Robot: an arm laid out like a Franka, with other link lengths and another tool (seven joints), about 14 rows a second.
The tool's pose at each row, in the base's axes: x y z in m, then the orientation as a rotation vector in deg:
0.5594 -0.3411 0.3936 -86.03 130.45 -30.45
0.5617 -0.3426 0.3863 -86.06 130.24 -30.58
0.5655 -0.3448 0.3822 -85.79 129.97 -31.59
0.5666 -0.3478 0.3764 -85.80 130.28 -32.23
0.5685 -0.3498 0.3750 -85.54 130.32 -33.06
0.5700 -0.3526 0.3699 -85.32 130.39 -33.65
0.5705 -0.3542 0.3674 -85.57 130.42 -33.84
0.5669 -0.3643 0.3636 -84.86 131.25 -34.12
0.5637 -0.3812 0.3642 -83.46 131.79 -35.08
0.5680 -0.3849 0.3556 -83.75 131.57 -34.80
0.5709 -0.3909 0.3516 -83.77 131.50 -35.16
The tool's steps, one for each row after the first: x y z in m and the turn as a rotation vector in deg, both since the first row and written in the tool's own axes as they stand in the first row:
0.0012 0.0013 0.0076 0.16 -0.08 -0.09
0.0022 -0.0005 0.0133 0.89 0.19 -0.14
0.0051 0.0004 0.0191 1.03 0.74 -0.17
0.0064 -0.0011 0.0215 1.50 1.14 -0.13
0.0089 -0.0008 0.0270 1.82 1.44 -0.06
0.0104 -0.0006 0.0295 1.80 1.62 -0.25
0.0214 0.0005 0.0322 1.77 2.19 0.37
0.0382 -0.0034 0.0320 2.46 2.74 1.26
0.0408 -0.0039 0.0419 2.34 2.50 1.06
0.0456 -0.0064 0.0475 2.53 2.65 0.97

